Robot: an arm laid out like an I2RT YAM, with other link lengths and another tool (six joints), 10 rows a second.
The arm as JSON. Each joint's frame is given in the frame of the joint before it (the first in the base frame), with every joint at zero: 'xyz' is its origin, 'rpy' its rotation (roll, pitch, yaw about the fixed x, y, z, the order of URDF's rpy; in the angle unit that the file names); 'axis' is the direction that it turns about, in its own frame. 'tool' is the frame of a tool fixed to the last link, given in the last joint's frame.
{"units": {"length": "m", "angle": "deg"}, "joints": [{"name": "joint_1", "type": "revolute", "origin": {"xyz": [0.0, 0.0, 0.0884], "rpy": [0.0, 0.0, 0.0]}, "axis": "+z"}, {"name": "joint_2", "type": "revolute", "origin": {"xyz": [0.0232, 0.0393, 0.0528], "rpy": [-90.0, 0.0, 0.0]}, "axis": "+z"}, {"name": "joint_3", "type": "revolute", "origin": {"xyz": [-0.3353, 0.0, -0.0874], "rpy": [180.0, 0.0, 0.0]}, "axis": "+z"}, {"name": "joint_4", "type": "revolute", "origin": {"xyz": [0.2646, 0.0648, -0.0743], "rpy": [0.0, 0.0, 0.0]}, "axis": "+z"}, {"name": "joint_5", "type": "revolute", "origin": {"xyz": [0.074, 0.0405, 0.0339], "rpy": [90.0, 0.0, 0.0]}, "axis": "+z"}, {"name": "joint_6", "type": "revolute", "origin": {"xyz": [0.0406, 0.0, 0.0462], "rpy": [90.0, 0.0, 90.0]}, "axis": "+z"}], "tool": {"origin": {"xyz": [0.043, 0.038, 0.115], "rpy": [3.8, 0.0, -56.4]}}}
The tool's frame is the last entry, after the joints.
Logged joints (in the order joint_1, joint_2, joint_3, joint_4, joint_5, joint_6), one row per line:
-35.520 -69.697 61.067 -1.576 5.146 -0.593
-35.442 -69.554 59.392 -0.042 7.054 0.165
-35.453 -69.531 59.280 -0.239 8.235 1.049
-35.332 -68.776 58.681 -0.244 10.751 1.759
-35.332 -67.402 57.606 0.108 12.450 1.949
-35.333 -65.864 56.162 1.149 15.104 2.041
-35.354 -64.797 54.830 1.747 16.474 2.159
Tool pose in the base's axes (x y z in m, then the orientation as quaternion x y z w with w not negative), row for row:
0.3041 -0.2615 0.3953 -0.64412 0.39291 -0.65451 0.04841
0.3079 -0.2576 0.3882 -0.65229 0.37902 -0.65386 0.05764
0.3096 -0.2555 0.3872 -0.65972 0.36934 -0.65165 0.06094
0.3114 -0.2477 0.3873 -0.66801 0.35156 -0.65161 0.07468
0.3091 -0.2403 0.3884 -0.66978 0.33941 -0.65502 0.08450
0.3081 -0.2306 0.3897 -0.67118 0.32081 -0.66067 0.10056
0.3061 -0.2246 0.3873 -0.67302 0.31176 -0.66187 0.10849
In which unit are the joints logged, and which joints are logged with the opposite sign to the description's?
The joints are logged in degrees. Opposite sign: joint_2, joint_5, joint_6.
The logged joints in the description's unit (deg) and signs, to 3 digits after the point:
-35.520 69.697 61.067 -1.576 -5.146 0.593
-35.442 69.554 59.392 -0.042 -7.054 -0.165
-35.453 69.531 59.280 -0.239 -8.235 -1.049
-35.332 68.776 58.681 -0.244 -10.751 -1.759
-35.332 67.402 57.606 0.108 -12.450 -1.949
-35.333 65.864 56.162 1.149 -15.104 -2.041
-35.354 64.797 54.830 1.747 -16.474 -2.159

